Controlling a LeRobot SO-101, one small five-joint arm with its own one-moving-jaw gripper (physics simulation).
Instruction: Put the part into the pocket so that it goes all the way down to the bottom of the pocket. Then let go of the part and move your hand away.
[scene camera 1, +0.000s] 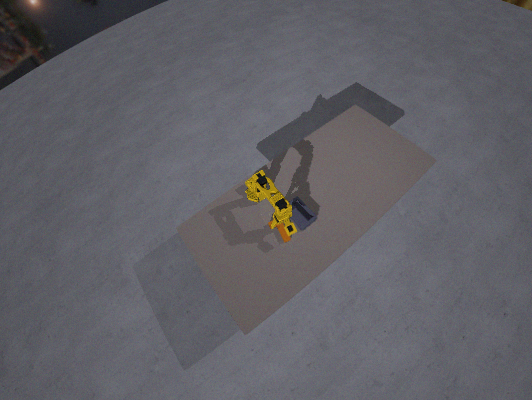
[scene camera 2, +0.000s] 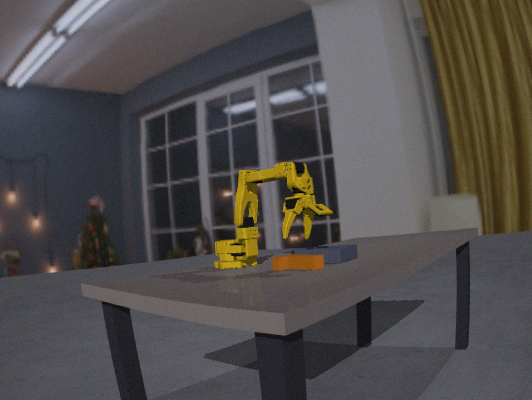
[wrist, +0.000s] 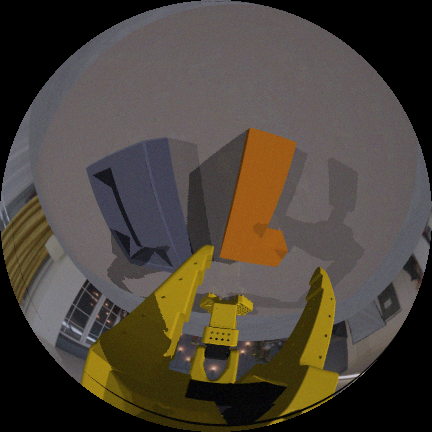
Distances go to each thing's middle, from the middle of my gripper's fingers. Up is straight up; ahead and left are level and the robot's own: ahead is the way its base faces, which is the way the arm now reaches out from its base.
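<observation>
There's an orange L-shaped block (scene camera 2: 303, 262), and my hand is 10 mm to the right of it, 10 mm short of it and 110 mm above it. I can also see a pocket block (scene camera 2: 336, 254), which is 110 mm below my hand and 130 mm to the left of it.
</observation>
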